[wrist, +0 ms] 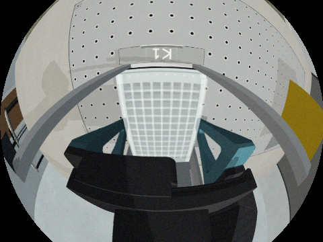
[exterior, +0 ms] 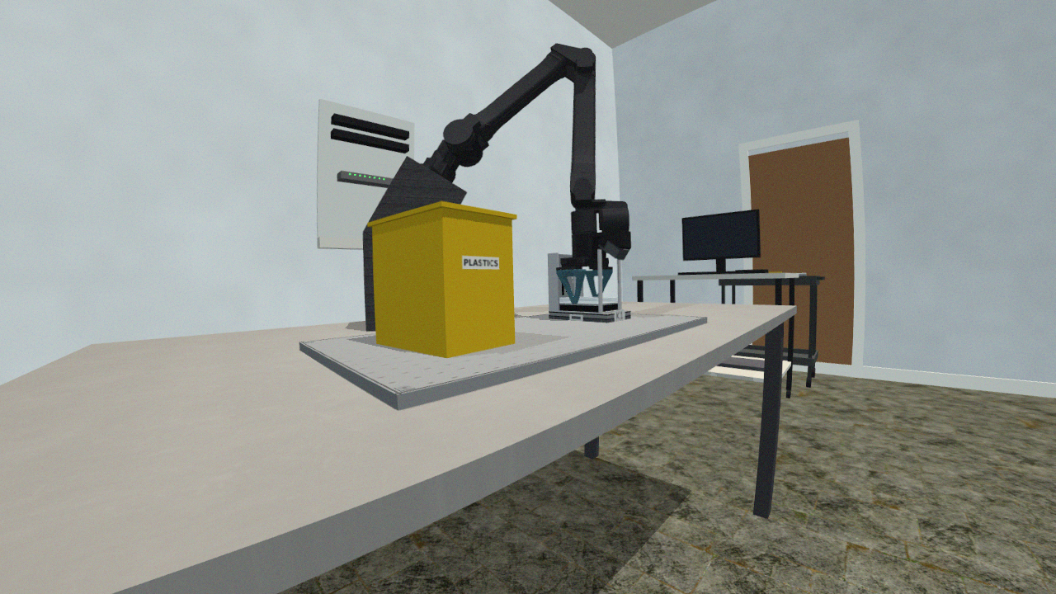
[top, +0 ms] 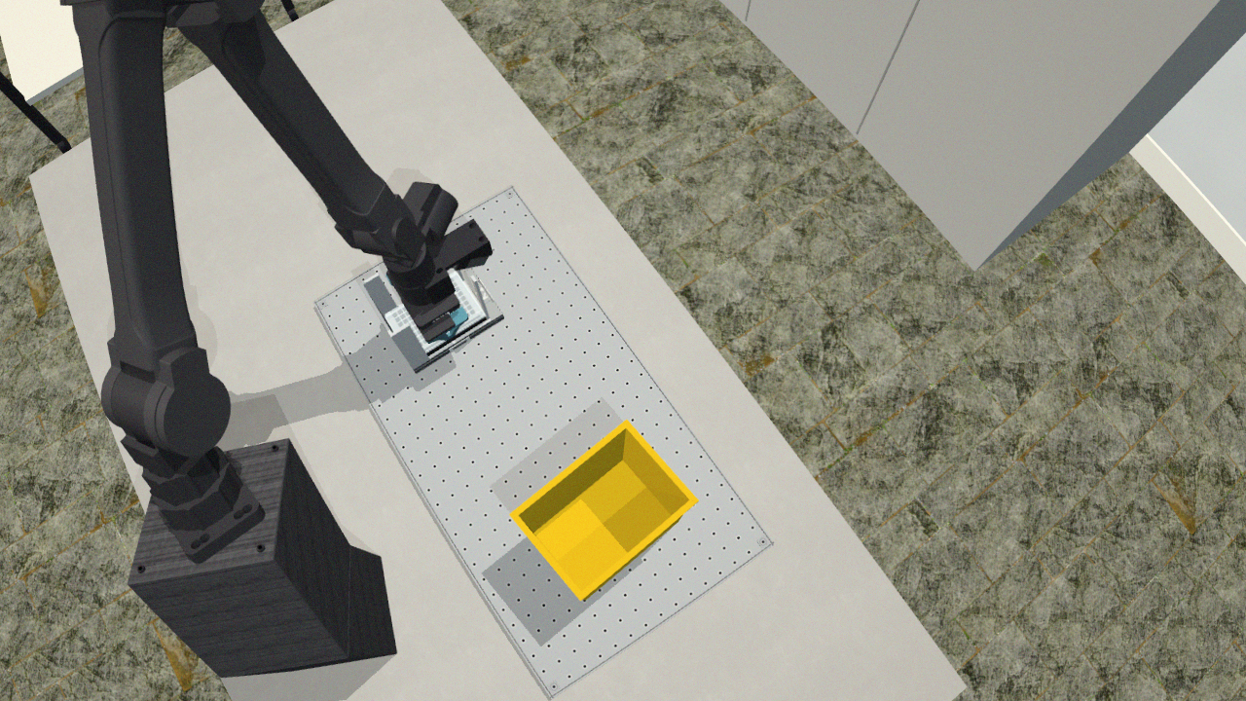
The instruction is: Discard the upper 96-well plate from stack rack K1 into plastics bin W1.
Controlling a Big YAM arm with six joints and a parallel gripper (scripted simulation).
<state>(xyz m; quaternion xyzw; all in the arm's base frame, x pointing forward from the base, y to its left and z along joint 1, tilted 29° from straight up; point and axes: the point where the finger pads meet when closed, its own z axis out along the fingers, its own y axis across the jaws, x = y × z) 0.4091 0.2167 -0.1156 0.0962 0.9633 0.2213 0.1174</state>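
The black plate is 20 mm below my hand. Also, from my hand: yellow plastics bin W1: 390 mm to the right, 40 mm above, 20 mm behind; white 96-well plate: 10 mm below.
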